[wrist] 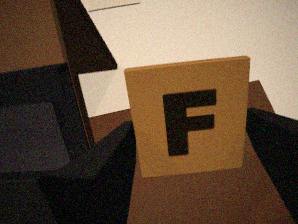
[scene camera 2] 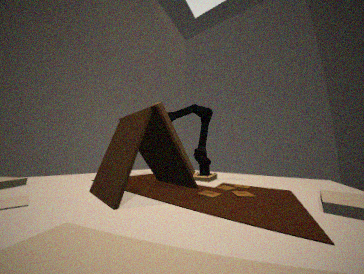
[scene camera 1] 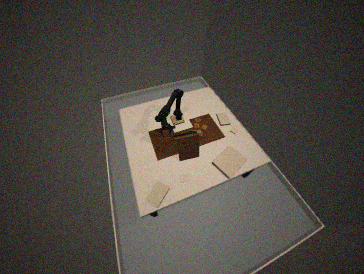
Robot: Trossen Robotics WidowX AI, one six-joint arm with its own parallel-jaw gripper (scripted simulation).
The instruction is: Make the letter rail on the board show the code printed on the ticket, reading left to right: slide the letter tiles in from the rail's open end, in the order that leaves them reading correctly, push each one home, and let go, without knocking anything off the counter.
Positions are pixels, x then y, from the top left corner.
Scene:
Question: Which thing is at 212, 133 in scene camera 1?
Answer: A brown mat.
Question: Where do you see a letter tile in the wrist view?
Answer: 189, 117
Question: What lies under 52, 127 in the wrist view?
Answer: A brown board.

